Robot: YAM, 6 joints.
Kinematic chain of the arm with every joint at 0, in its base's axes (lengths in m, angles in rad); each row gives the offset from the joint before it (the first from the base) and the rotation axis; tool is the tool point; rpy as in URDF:
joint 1: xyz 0 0 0.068 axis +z
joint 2: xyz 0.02 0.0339 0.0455 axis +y
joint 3: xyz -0.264 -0.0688 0 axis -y
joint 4: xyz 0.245 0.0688 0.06 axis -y
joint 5: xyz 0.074 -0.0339 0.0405 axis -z
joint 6: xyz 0.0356 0 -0.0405 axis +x
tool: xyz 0 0 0 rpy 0 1.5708 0
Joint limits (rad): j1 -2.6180..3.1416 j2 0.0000..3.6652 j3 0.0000..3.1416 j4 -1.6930..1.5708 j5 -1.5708..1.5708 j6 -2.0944..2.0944
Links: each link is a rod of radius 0.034 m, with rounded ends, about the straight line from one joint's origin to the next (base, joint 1, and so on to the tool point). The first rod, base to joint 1, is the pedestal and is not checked.
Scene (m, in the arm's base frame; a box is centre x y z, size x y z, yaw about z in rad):
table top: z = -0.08
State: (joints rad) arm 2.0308 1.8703 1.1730 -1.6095 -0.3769 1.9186
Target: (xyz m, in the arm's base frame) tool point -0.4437 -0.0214 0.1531
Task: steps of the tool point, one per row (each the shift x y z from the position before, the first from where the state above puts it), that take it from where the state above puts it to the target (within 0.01 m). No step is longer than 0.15 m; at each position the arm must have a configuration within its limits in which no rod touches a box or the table.
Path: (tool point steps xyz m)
1: -0.0904 -0.0073 -0.0074
2: -0.0930 -0.0428 -0.0063
3: -0.0813 -0.0797 -0.0049
4: -0.0552 -0.1119 -0.0033

